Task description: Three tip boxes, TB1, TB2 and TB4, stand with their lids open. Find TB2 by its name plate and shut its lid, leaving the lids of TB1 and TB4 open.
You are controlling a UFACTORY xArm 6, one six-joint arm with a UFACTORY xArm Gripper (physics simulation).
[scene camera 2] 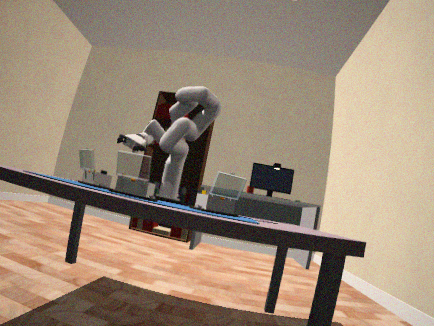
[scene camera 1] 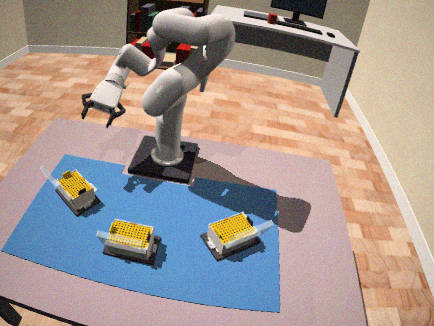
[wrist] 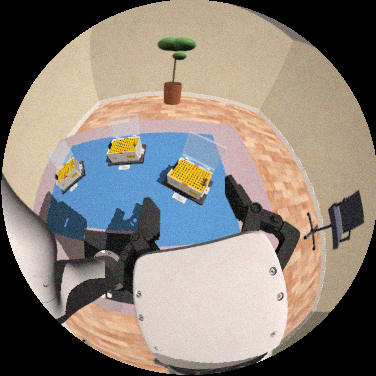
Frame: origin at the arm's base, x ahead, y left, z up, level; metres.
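Seen in the pictures: gripper, between the fingertips: (scene camera 2: 125, 144) (scene camera 1: 94, 121) (wrist: 188, 194); arm's base, origin of its link: (scene camera 2: 167, 198) (scene camera 1: 167, 155) (wrist: 109, 269).
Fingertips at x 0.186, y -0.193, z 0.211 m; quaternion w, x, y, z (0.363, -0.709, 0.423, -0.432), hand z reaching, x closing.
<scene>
Pixels of each thing's top centre, then the offset from my fingertips to it. Level surfaces: height alone.
- middle box, centre of its top: (scene camera 1: 129, 230) (wrist: 121, 141) 0.240 m ahead, 0.252 m left, 0.152 m down
- third box, centre of its top: (scene camera 1: 234, 224) (wrist: 62, 167) 0.100 m ahead, 0.519 m left, 0.152 m down
- blue mat, height of its surface: 0.227 m down
- pinkish table, height of its surface: 0.229 m down
Three white tip boxes with yellow racks stand on dark bases, their clear lids open and upright. The left box in scene camera 1 (scene camera 1: 76, 187) is the right one in the wrist view (wrist: 189, 179). The middle box (scene camera 1: 131, 236) (wrist: 125, 150) stands nearer the table's front. The third box (scene camera 1: 232, 231) is at the right in scene camera 1 and at the left in the wrist view (wrist: 69, 173). Small white name plates lie before them, too small to read, so I cannot tell which is TB2. My gripper (scene camera 1: 96, 120) (scene camera 2: 130, 144) (wrist: 188, 194) is open and empty, high above the table's back left part.
The boxes stand on a blue mat (scene camera 1: 185, 270) (wrist: 140, 190) on a pinkish table (scene camera 1: 320, 240). The arm's dark base plate (scene camera 1: 137, 165) is at the mat's back edge. The raised lids (scene camera 2: 134, 164) (scene camera 2: 228, 185) stick up above the boxes. A desk (scene camera 1: 300, 37) stands behind.
</scene>
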